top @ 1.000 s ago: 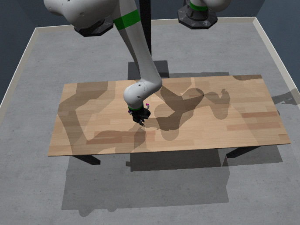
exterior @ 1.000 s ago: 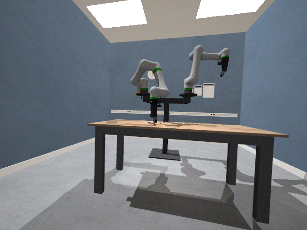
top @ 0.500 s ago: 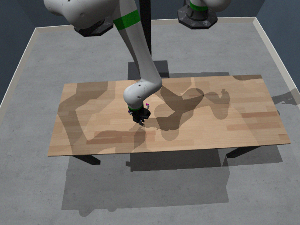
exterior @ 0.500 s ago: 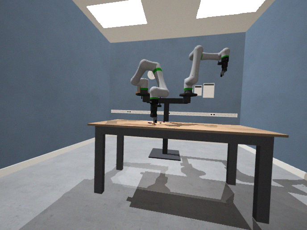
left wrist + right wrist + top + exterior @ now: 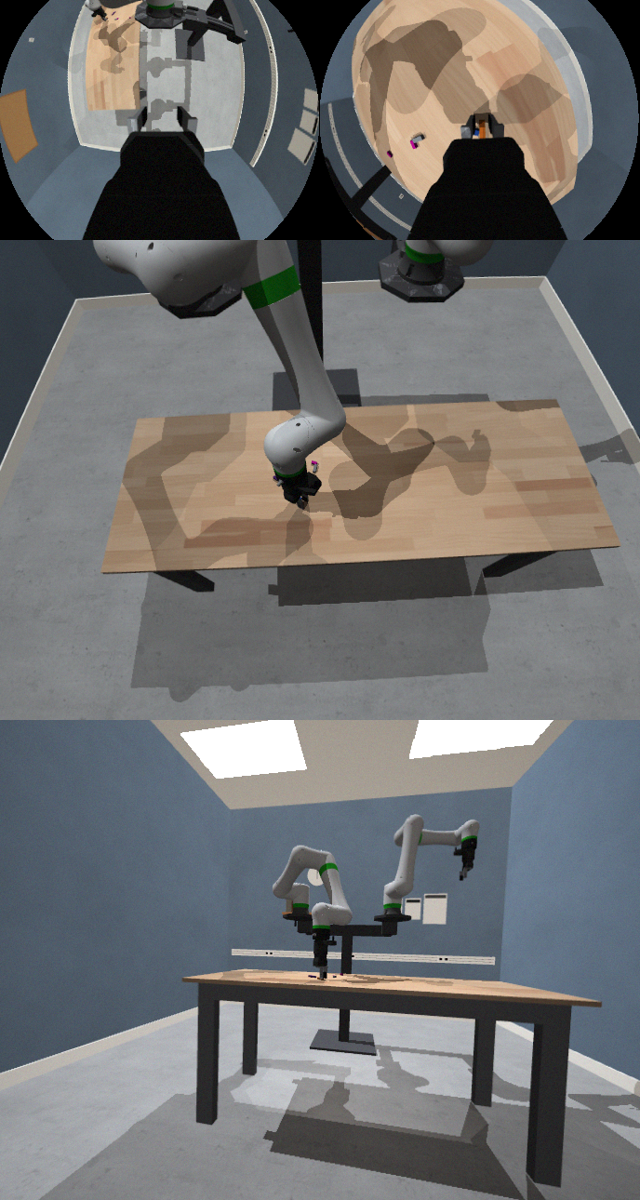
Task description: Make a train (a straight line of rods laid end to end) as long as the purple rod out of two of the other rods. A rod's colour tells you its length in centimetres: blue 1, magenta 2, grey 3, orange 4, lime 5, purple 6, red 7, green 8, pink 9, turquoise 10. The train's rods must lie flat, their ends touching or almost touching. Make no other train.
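Observation:
My right gripper is now 1 cm past the orange rod, 2 cm to the left of it and 2 cm above it. From my right hand the other things lie so: small blue rod 2 cm behind, 1 cm to the right, 2 cm below; then grey rod 13 cm behind, 5 cm to the left, 2 cm below; then purple rod 9 cm behind, 8 cm to the right, 2 cm below.

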